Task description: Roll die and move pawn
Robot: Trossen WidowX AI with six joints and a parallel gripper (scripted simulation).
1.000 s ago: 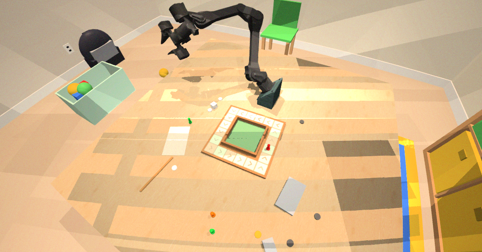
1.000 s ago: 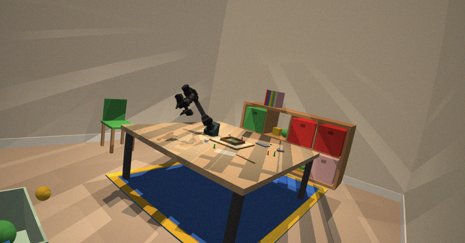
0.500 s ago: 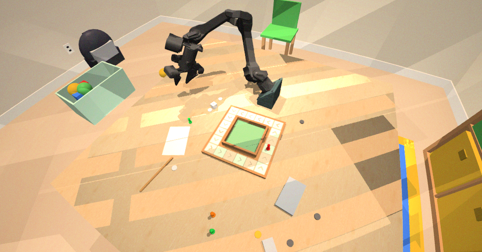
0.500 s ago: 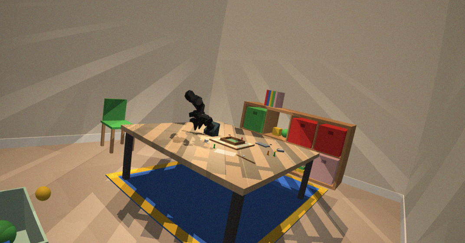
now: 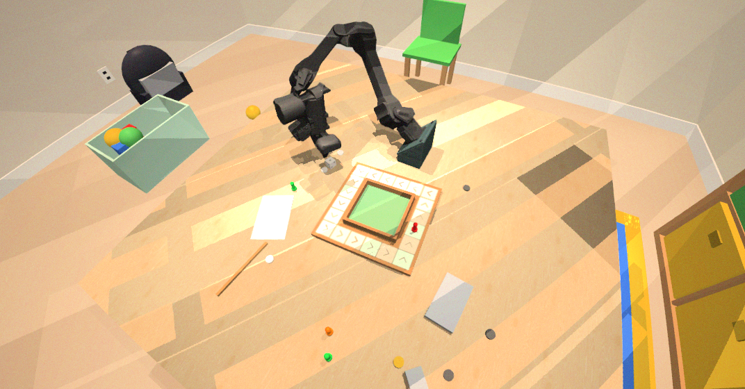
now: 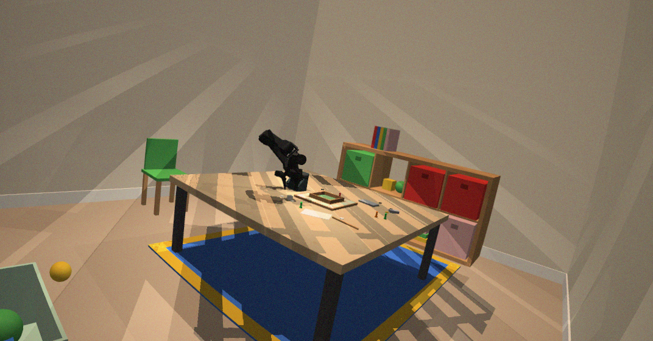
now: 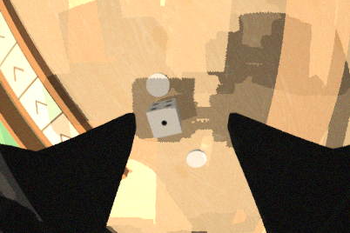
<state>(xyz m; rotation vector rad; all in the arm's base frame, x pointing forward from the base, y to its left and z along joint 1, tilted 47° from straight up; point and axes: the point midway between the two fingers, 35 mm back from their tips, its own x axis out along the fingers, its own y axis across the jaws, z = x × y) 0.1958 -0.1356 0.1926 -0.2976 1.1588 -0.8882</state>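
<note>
Right now the white die is 1 cm behind my gripper tip, 2 cm to the left of it and 5 cm below it. Also, from my gripper tip: green dice tray: 7 cm ahead, 25 cm to the left, 6 cm below; then white card: 24 cm ahead, 1 cm to the right, 6 cm below; then red pawn: 8 cm ahead, 37 cm to the left, 4 cm below.
</note>
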